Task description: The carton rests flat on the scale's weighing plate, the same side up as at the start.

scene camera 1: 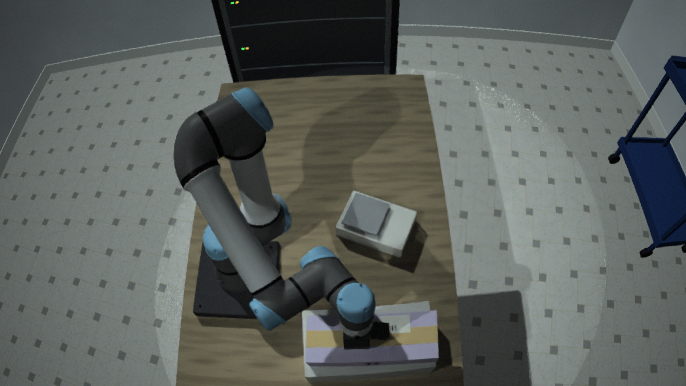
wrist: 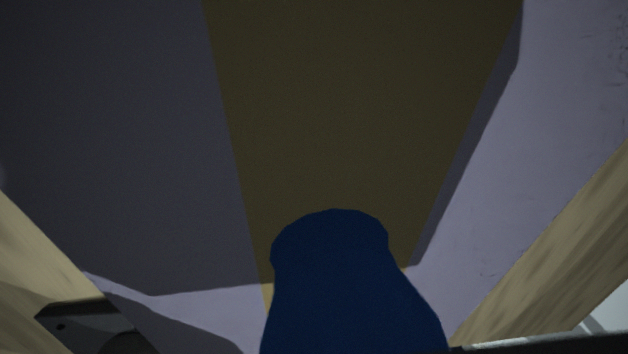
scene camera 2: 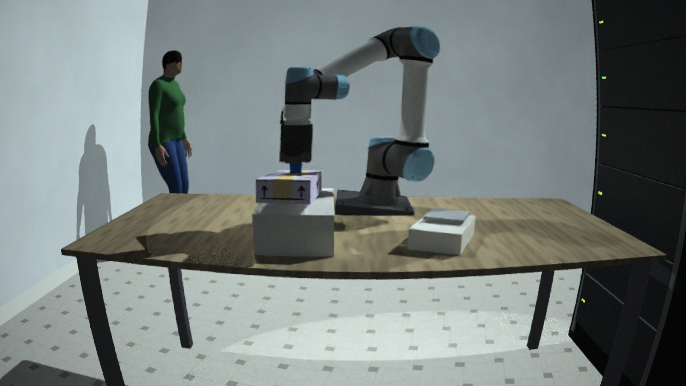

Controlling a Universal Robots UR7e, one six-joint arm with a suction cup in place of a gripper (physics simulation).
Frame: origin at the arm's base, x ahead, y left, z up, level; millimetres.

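Seen in the pictures: hand, its tool point: [wrist: 326,228]; arm's base, origin of its link: [scene camera 2: 379,200].
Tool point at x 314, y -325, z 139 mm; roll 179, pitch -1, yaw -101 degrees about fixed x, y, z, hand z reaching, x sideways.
Offsets run from my tool point to a thing's middle. Level surfaces: height alone.
The lilac carton {41 mm ahead, 11 mm right, 14 mm down} [scene camera 1: 325,353] [scene camera 2: 266,190] [wrist: 135,150] with a yellow tape band is over the white block {34 mm ahead, 2 mm left, 109 mm down} [scene camera 1: 367,372] [scene camera 2: 294,235]. Its arrows point up. In scene camera 2 the near end looks raised a little off the block, so the carton is slightly tilted. My gripper's blue suction cup [scene camera 2: 296,168] [wrist: 332,240] touches the carton's top on the tape and holds it; the cup is hidden in scene camera 1. The scale {153 mm ahead, 394 mm left, 126 mm down} [scene camera 1: 395,231] [scene camera 2: 434,241] stands apart, and its grey weighing plate {123 mm ahead, 415 mm left, 94 mm down} [scene camera 1: 366,214] [scene camera 2: 446,216] bears nothing.
Both stand on the wooden table {162 mm down} [scene camera 1: 325,165] [scene camera 2: 525,230]. The arm's dark base plate [scene camera 1: 215,300] [scene camera 2: 350,202] is beside the block. A black rack [scene camera 1: 391,40] stands past the table's far end, a blue cart [scene camera 1: 655,175] to the right. A person [scene camera 2: 167,110] stands behind the table.
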